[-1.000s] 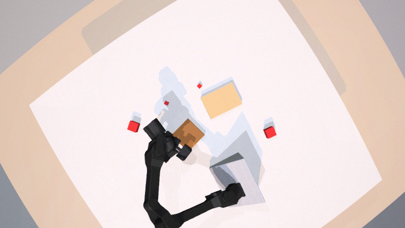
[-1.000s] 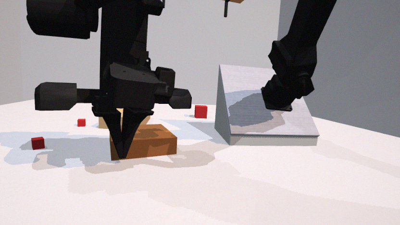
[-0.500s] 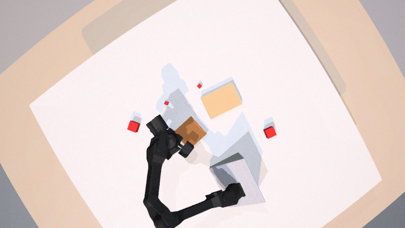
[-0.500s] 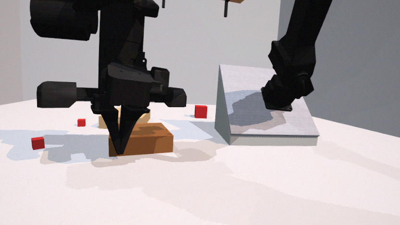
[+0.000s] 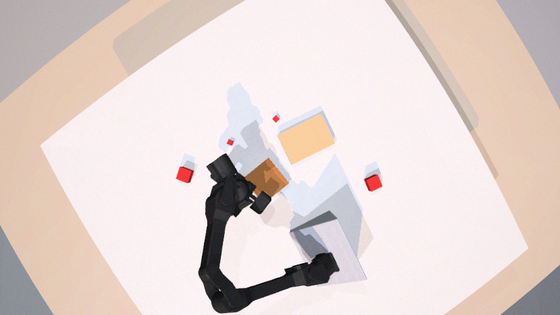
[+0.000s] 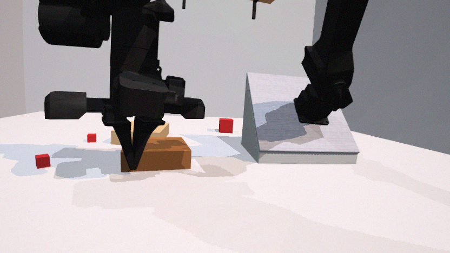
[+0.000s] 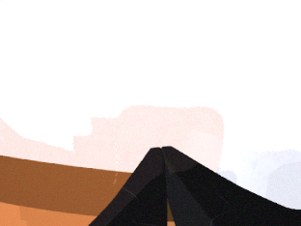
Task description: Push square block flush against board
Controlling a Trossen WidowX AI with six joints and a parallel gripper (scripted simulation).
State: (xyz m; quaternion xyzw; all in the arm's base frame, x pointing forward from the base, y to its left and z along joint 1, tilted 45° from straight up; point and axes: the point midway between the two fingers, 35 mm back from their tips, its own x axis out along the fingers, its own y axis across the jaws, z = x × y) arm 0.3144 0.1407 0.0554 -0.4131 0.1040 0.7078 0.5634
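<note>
My gripper tip is 7 cm to the left of the brown square block, 2 cm past it and 1 cm below it. Round my gripper tip: tan board 24 cm to the right, 5 cm ahead, 1 cm above.
</note>
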